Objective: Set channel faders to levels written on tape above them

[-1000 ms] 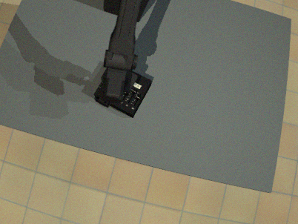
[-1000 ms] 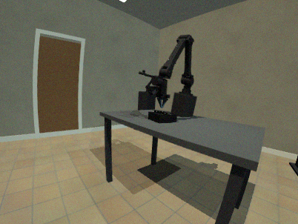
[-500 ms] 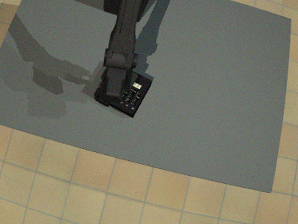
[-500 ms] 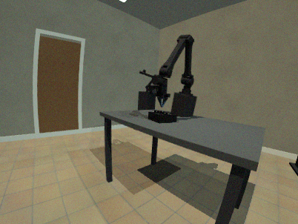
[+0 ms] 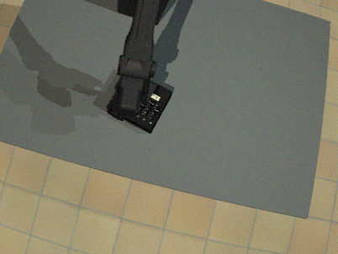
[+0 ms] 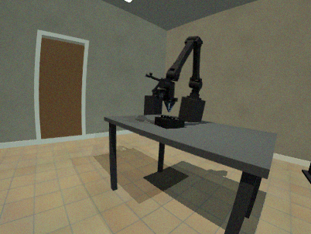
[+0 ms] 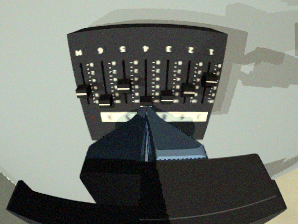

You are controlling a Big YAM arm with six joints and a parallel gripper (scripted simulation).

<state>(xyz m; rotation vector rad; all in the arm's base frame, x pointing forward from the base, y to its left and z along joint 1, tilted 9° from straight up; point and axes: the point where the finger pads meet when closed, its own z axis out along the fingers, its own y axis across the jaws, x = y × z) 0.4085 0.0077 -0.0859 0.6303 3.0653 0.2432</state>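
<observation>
Now: the fader cap 4 10 mm behind my hand, 10 mm to the left of it and 40 mm below it. Round my hand: fader cap 1: 10 mm behind, 70 mm to the right, 40 mm below; master fader cap: 30 mm ahead, 60 mm to the left, 40 mm below; fader cap 5: 10 mm ahead, 20 mm to the left, 40 mm below.
</observation>
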